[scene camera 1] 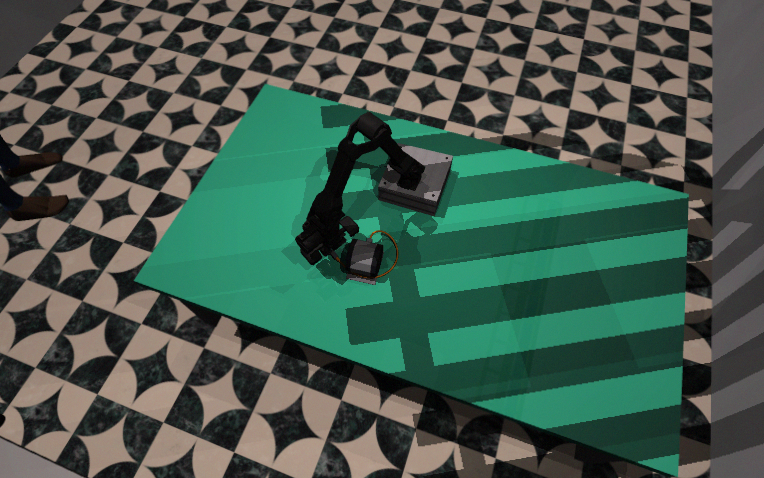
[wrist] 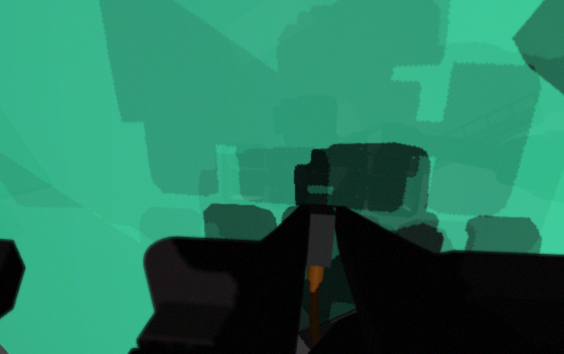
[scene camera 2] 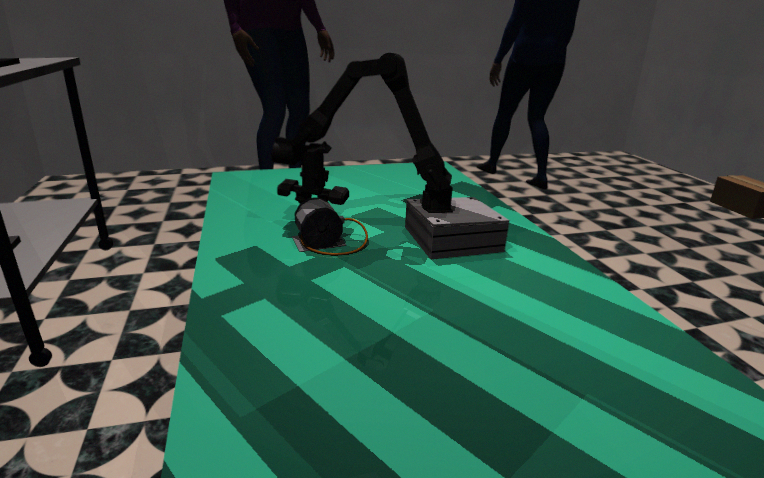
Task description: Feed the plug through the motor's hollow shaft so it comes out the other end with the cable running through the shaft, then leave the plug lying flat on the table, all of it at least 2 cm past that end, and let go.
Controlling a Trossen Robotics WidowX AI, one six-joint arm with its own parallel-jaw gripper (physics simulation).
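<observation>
A plug (wrist: 322, 217) is visible, as is my gripper (wrist: 321, 213), (scene camera 1: 331, 251), (scene camera 2: 313, 219).
</observation>
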